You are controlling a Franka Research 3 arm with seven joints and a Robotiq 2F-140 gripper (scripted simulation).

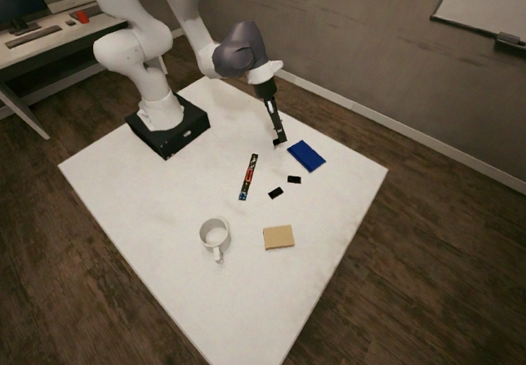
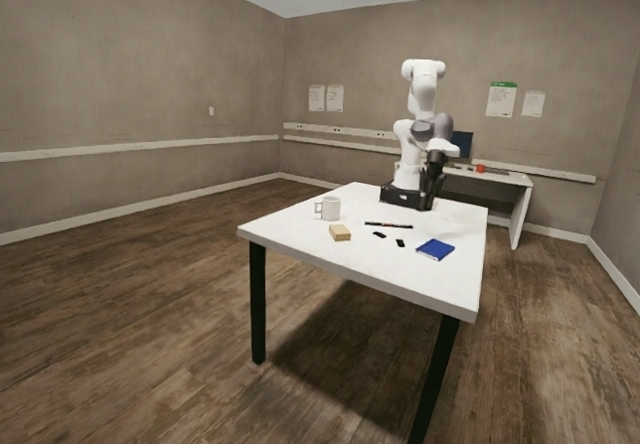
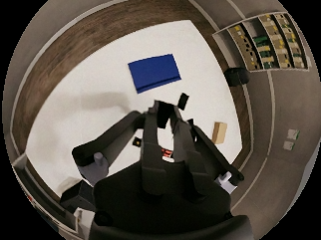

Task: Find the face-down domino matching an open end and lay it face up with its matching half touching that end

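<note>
Right now the domino is 30 mm below my hand and 10 mm to the right of it. From my hand the other things lie so: tan block: 300 mm to the right, 200 mm ahead, 140 mm below; white mug: 430 mm to the right, 110 mm below, 40 mm ahead.
</note>
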